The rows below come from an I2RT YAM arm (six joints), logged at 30 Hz.
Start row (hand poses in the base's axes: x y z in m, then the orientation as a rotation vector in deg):
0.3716 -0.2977 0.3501 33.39 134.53 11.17
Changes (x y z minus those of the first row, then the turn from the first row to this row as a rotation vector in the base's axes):
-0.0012 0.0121 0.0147 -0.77 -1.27 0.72
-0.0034 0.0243 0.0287 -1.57 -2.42 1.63
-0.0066 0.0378 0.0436 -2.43 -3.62 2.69
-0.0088 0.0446 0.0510 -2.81 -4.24 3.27
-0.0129 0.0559 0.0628 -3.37 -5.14 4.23
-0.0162 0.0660 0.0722 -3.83 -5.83 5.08
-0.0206 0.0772 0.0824 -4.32 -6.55 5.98
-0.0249 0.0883 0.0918 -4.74 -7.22 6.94
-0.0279 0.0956 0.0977 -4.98 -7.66 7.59
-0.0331 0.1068 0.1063 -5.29 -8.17 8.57
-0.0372 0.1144 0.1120 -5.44 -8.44 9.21
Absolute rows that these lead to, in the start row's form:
0.3704 -0.2856 0.3648 31.90 133.52 10.90
0.3682 -0.2734 0.3788 30.21 132.67 10.66
0.3650 -0.2599 0.3937 28.32 131.80 10.42
0.3628 -0.2531 0.4011 27.34 131.36 10.39
0.3587 -0.2418 0.4129 25.79 130.74 10.39
0.3554 -0.2317 0.4223 24.46 130.29 10.40
0.3510 -0.2205 0.4325 23.06 129.81 10.40
0.3467 -0.2094 0.4419 21.63 129.40 10.50
0.3437 -0.2021 0.4478 20.69 129.12 10.61
0.3385 -0.1909 0.4564 19.33 128.86 10.80
0.3344 -0.1833 0.4621 18.48 128.74 10.97

